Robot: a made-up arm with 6 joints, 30 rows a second.
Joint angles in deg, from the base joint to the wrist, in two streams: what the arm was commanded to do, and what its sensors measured. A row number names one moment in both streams.
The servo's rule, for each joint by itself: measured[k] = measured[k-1] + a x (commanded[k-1-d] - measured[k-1]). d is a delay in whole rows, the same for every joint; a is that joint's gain. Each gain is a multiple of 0.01, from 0.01 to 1. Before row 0 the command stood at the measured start. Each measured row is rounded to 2 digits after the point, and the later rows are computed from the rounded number. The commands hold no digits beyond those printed.
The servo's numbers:
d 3
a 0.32 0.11 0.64 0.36 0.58 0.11
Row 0, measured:
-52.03, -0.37, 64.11, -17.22, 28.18, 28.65
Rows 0 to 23, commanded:
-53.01, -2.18, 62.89, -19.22, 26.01, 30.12
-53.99, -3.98, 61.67, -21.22, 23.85, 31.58
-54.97, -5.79, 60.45, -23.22, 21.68, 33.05
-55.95, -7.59, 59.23, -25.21, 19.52, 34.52
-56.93, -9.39, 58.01, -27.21, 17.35, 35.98
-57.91, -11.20, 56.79, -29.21, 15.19, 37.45
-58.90, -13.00, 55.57, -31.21, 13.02, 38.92
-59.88, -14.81, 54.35, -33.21, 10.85, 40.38
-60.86, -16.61, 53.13, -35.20, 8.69, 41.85
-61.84, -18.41, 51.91, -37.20, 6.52, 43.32
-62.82, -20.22, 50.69, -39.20, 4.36, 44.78
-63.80, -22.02, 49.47, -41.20, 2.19, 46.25
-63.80, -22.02, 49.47, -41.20, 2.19, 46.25
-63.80, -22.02, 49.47, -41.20, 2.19, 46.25
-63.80, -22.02, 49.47, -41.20, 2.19, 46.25
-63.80, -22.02, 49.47, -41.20, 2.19, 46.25
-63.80, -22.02, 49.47, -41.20, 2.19, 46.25
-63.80, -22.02, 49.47, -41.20, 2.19, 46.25
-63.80, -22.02, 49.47, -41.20, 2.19, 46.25
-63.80, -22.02, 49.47, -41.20, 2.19, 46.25
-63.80, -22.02, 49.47, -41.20, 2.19, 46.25
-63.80, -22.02, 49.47, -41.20, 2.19, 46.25
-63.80, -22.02, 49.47, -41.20, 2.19, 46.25
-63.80, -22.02, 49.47, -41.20, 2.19, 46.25
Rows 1 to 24, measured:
-52.03, -0.37, 64.11, -17.22, 28.18, 28.65
-52.03, -0.37, 64.11, -17.22, 28.18, 28.65
-52.03, -0.37, 64.11, -17.22, 28.18, 28.65
-52.34, -0.57, 63.33, -17.94, 26.92, 28.81
-52.87, -0.95, 62.27, -19.12, 25.14, 29.11
-53.54, -1.48, 61.11, -20.60, 23.13, 29.54
-54.31, -2.15, 59.91, -22.26, 21.04, 30.09
-55.15, -2.95, 58.69, -24.04, 18.90, 30.74
-56.03, -3.86, 57.47, -25.90, 16.75, 31.48
-56.95, -4.87, 56.25, -27.81, 14.59, 32.30
-57.89, -5.96, 55.03, -29.75, 12.42, 33.19
-58.84, -7.13, 53.81, -31.71, 10.26, 34.14
-59.80, -8.37, 52.59, -33.69, 8.09, 35.15
-60.77, -9.67, 51.37, -35.67, 5.93, 36.21
-61.74, -11.03, 50.15, -37.66, 3.76, 37.31
-62.40, -12.24, 49.71, -38.93, 2.85, 38.29
-62.85, -13.32, 49.56, -39.75, 2.47, 39.17
-63.15, -14.28, 49.50, -40.27, 2.31, 39.95
-63.36, -15.13, 49.48, -40.60, 2.24, 40.64
-63.50, -15.89, 49.47, -40.82, 2.21, 41.26
-63.60, -16.56, 49.47, -40.96, 2.20, 41.81
-63.66, -17.16, 49.47, -41.05, 2.19, 42.30
-63.70, -17.69, 49.47, -41.10, 2.19, 42.73
-63.73, -18.17, 49.47, -41.14, 2.19, 43.12

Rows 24 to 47, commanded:
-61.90, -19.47, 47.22, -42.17, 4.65, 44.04
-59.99, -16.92, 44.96, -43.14, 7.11, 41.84
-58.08, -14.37, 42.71, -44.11, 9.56, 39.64
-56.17, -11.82, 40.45, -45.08, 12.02, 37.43
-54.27, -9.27, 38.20, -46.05, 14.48, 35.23
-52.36, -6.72, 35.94, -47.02, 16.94, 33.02
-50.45, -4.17, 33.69, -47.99, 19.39, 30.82
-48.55, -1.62, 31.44, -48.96, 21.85, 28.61
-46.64, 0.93, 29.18, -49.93, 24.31, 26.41
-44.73, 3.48, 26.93, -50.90, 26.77, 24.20
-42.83, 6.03, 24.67, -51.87, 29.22, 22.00
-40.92, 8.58, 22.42, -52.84, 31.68, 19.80
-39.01, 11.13, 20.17, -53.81, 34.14, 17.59
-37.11, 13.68, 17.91, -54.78, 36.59, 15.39
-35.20, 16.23, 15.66, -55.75, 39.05, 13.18
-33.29, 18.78, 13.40, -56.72, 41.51, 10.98
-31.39, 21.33, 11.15, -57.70, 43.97, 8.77
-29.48, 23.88, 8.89, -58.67, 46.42, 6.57
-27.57, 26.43, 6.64, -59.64, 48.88, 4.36
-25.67, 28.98, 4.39, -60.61, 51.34, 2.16
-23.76, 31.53, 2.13, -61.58, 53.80, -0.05
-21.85, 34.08, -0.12, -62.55, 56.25, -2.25
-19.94, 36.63, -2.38, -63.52, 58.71, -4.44
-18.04, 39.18, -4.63, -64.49, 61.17, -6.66
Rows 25 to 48, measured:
-63.75, -18.59, 49.47, -41.16, 2.19, 43.46
-63.77, -18.97, 49.47, -41.17, 2.19, 43.77
-63.78, -19.31, 49.47, -41.18, 2.19, 44.04
-63.18, -19.33, 48.03, -41.54, 3.62, 44.04
-62.16, -19.06, 46.07, -42.12, 5.64, 43.80
-60.85, -18.54, 43.92, -42.84, 7.91, 43.34
-59.35, -17.80, 41.70, -43.65, 10.29, 42.69
-57.72, -16.86, 39.46, -44.51, 12.72, 41.87
-56.00, -15.74, 37.21, -45.41, 15.17, 40.90
-54.22, -14.47, 34.96, -46.34, 17.62, 39.79
-52.41, -13.06, 32.71, -47.28, 20.07, 38.56
-50.56, -11.52, 30.45, -48.23, 22.53, 37.22
-48.69, -9.87, 28.20, -49.19, 24.99, 35.79
-46.81, -8.12, 25.94, -50.15, 27.44, 34.27
-44.93, -6.28, 23.69, -51.12, 29.90, 32.68
-43.04, -4.36, 21.44, -52.09, 32.36, 31.02
-41.14, -2.38, 19.18, -53.06, 34.81, 29.30
-39.24, -0.33, 16.93, -54.03, 37.27, 27.53
-37.34, 1.77, 14.67, -55.00, 39.73, 25.71
-35.44, 3.92, 12.42, -55.97, 42.19, 23.85
-33.53, 6.12, 10.16, -56.94, 44.64, 21.95
-31.62, 8.35, 7.91, -57.91, 47.10, 20.02
-29.72, 10.62, 5.66, -58.88, 49.56, 18.06
-27.81, 12.92, 3.40, -59.85, 52.02, 16.07

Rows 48 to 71, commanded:
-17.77, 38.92, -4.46, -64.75, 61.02, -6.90
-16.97, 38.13, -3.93, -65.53, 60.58, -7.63
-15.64, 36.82, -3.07, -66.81, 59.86, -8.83
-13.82, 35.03, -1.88, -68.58, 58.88, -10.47
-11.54, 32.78, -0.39, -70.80, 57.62, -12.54
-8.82, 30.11, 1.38, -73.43, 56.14, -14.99
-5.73, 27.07, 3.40, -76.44, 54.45, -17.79
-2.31, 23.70, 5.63, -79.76, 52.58, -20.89
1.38, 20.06, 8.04, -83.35, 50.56, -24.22
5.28, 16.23, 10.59, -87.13, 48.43, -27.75
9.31, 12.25, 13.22, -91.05, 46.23, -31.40
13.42, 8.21, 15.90, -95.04, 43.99, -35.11
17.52, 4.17, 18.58, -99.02, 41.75, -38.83
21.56, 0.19, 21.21, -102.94, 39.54, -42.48
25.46, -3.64, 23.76, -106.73, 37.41, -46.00
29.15, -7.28, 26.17, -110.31, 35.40, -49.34
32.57, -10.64, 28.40, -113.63, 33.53, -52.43
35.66, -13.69, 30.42, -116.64, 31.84, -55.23
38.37, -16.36, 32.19, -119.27, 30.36, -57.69
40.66, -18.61, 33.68, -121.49, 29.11, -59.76
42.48, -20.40, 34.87, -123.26, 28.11, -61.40
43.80, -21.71, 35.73, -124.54, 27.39, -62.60
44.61, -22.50, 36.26, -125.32, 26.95, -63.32
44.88, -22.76, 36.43, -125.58, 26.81, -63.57
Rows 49 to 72, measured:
-25.90, 15.25, 1.15, -60.82, 54.47, 14.05
-23.99, 17.60, -1.11, -61.79, 56.93, 12.02
-22.09, 19.97, -3.36, -62.76, 59.39, 9.97
-20.71, 22.05, -4.06, -63.48, 60.34, 8.11
-19.51, 23.82, -3.98, -64.22, 60.48, 6.38
-18.27, 25.25, -3.40, -65.15, 60.12, 4.71
-16.85, 26.33, -2.43, -66.38, 59.40, 3.04
-15.15, 27.04, -1.12, -67.97, 58.37, 1.33
-13.12, 27.38, 0.48, -69.94, 57.08, -0.47
-10.76, 27.35, 2.35, -72.28, 55.55, -2.38
-8.06, 26.95, 4.45, -74.97, 53.83, -4.42
-5.04, 26.19, 6.75, -77.99, 51.93, -6.60
-1.74, 25.09, 9.21, -81.28, 49.90, -8.93
1.80, 23.68, 11.78, -84.80, 47.77, -11.40
5.52, 21.98, 14.42, -88.49, 45.58, -14.01
9.36, 20.02, 17.08, -92.28, 43.36, -16.74
13.26, 17.84, 19.72, -96.12, 41.14, -19.57
17.16, 15.48, 22.31, -99.94, 38.98, -22.48
21.00, 12.98, 24.78, -103.67, 36.90, -25.43
24.70, 10.38, 27.10, -107.26, 34.95, -28.40
28.21, 7.73, 29.22, -110.64, 33.15, -31.35
31.46, 5.08, 31.12, -113.75, 31.53, -34.25
34.40, 2.47, 32.76, -116.54, 30.13, -37.06
36.99, -0.05, 34.11, -118.96, 28.96, -39.74

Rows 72 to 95, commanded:
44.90, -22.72, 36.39, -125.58, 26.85, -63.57
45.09, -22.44, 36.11, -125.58, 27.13, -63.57
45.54, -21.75, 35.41, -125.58, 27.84, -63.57
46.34, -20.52, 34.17, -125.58, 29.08, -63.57
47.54, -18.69, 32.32, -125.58, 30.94, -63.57
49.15, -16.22, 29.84, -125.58, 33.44, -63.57
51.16, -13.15, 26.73, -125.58, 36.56, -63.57
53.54, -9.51, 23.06, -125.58, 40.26, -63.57
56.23, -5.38, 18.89, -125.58, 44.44, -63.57
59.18, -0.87, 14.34, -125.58, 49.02, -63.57
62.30, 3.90, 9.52, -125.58, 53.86, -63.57
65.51, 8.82, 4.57, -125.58, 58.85, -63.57
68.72, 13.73, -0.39, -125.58, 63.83, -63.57
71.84, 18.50, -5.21, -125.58, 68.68, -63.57
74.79, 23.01, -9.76, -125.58, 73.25, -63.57
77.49, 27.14, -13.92, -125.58, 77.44, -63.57
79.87, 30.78, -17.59, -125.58, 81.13, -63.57
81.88, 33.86, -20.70, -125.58, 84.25, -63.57
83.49, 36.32, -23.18, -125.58, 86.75, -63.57
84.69, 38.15, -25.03, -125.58, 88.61, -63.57
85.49, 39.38, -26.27, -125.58, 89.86, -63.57
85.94, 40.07, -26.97, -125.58, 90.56, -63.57
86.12, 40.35, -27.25, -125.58, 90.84, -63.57
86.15, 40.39, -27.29, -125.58, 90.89, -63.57
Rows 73 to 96, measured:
39.17, -2.43, 35.15, -120.97, 28.05, -42.25
40.91, -4.64, 35.86, -122.54, 27.41, -44.57
42.18, -6.63, 36.22, -123.63, 27.06, -46.66
43.05, -8.40, 36.33, -124.33, 26.94, -48.52
43.70, -9.94, 36.19, -124.78, 27.05, -50.18
44.29, -11.24, 35.69, -125.07, 27.51, -51.65
44.95, -12.26, 34.72, -125.25, 28.42, -52.96
45.78, -12.97, 33.18, -125.37, 29.88, -54.13
46.86, -13.33, 31.04, -125.45, 31.94, -55.17
48.24, -13.31, 28.28, -125.50, 34.62, -56.09
49.94, -12.89, 24.94, -125.53, 37.89, -56.91
51.95, -12.06, 21.07, -125.55, 41.69, -57.64
54.26, -10.83, 16.76, -125.56, 45.94, -58.29
56.83, -9.21, 12.13, -125.57, 50.53, -58.87
59.61, -7.23, 7.29, -125.57, 55.36, -59.39
62.53, -4.92, 2.37, -125.57, 60.27, -59.85
65.51, -2.34, -2.48, -125.57, 65.15, -60.26
68.48, 0.45, -7.14, -125.57, 69.85, -60.62
71.36, 3.39, -11.48, -125.57, 74.25, -60.94
74.08, 6.40, -15.39, -125.57, 78.24, -61.23
76.58, 9.42, -18.79, -125.57, 81.73, -61.49
78.79, 12.38, -21.60, -125.57, 84.64, -61.72
80.68, 15.21, -23.80, -125.57, 86.94, -61.92
82.22, 17.87, -25.38, -125.57, 88.63, -62.10

